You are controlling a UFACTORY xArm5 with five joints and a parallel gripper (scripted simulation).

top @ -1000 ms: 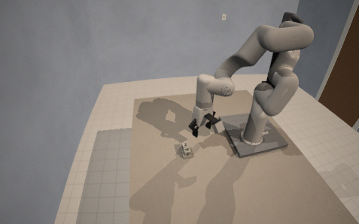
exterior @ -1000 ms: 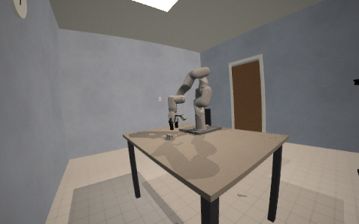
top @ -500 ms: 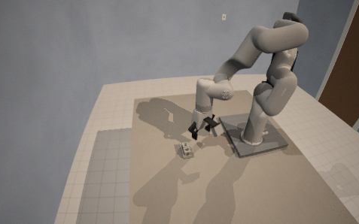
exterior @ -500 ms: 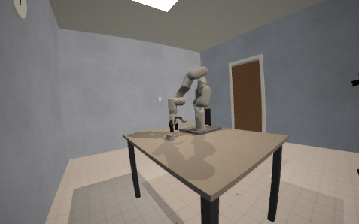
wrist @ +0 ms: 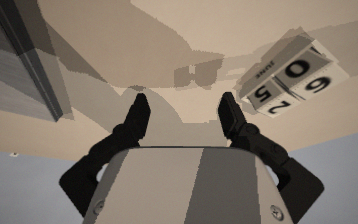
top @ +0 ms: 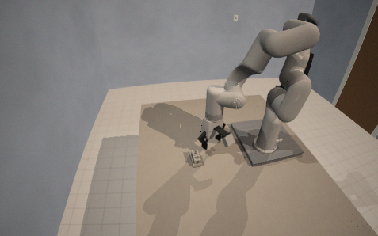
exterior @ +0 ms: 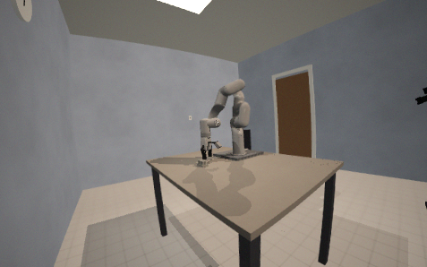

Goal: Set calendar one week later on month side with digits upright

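My hand is 90 mm short of the calendar tray, 60 mm to the right of it and 30 mm above it.
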